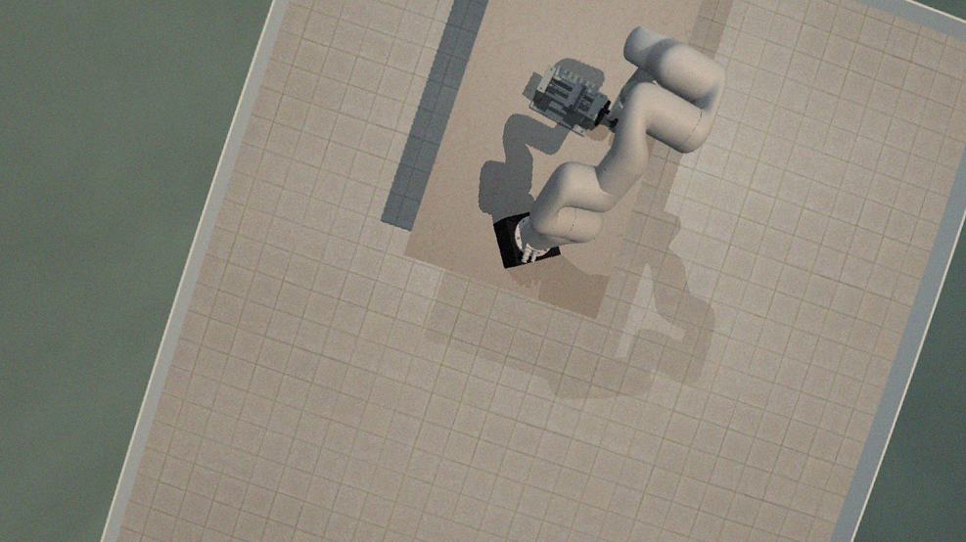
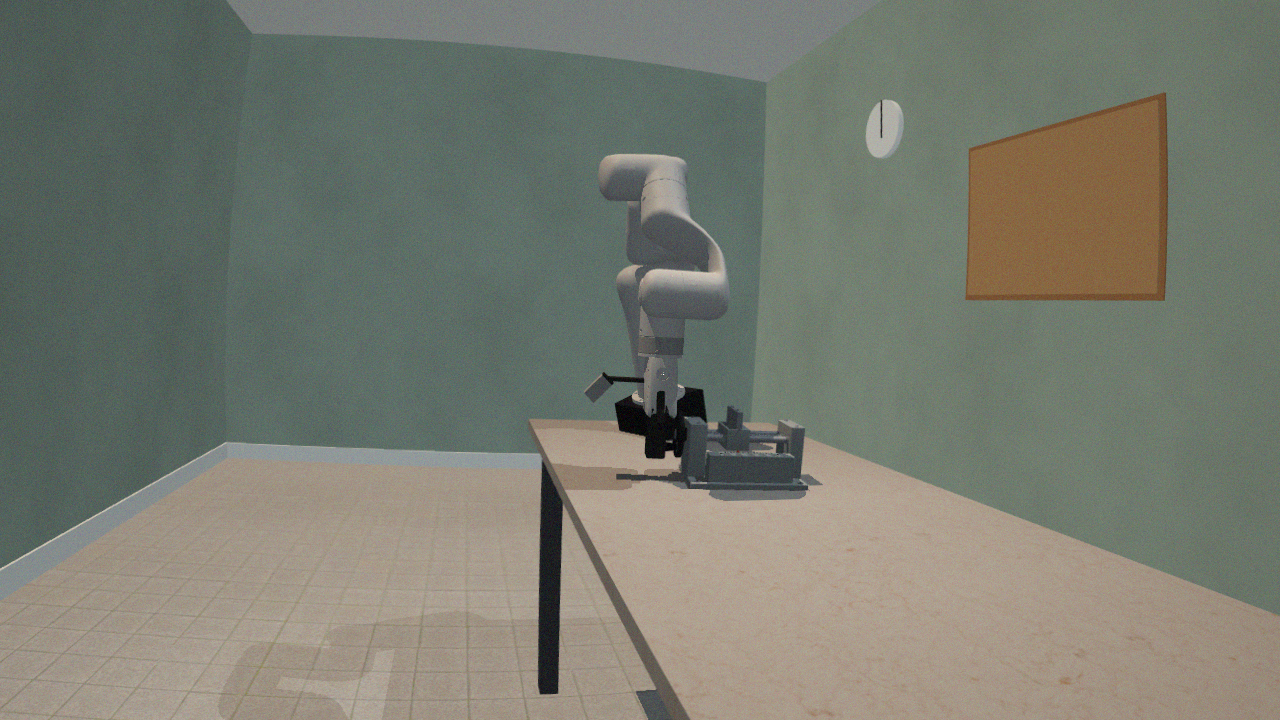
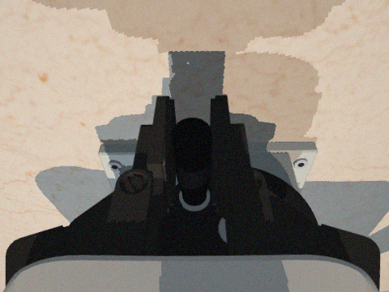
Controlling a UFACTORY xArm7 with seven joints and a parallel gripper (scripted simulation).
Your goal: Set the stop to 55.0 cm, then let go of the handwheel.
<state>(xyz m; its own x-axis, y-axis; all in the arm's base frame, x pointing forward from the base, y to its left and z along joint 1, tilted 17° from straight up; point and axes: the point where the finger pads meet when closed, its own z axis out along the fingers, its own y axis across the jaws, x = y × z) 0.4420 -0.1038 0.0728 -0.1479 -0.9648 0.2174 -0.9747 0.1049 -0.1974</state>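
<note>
The crank handle lies 1 cm to the left of my hand. The rest, counted from my hand: black handwheel (2 cm to the left); stop block (1 cm ahead, 14 cm to the left, 3 cm above).
</note>
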